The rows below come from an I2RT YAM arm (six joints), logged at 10 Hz.
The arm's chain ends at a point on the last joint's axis. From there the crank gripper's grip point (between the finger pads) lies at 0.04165 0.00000 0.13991 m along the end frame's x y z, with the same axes.
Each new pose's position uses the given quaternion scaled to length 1; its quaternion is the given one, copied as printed.
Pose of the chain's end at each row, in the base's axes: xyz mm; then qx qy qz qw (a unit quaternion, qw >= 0):
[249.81 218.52 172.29 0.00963 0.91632 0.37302 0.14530]
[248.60 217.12 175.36 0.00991 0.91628 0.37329 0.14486]
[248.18 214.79 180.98 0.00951 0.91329 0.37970 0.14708]
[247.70 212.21 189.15 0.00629 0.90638 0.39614 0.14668]
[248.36 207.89 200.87 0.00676 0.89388 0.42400 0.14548]
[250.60 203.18 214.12 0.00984 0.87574 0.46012 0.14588]
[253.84 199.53 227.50 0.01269 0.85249 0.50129 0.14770]
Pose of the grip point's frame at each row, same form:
[248.19 319.02 66.43 0.00963 0.91632 0.37302 0.14530]
[246.88 317.69 69.57 0.00991 0.91628 0.37329 0.14486]
[246.94 316.81 76.58 0.00951 0.91329 0.37970 0.14708]
[245.74 317.74 88.30 0.00629 0.90638 0.39614 0.14668]
[245.67 319.31 106.59 0.00676 0.89388 0.42400 0.14548]
[247.75 321.84 129.14 0.00984 0.87574 0.46012 0.14588]
[251.03 325.65 154.05 0.01269 0.85249 0.50129 0.14770]

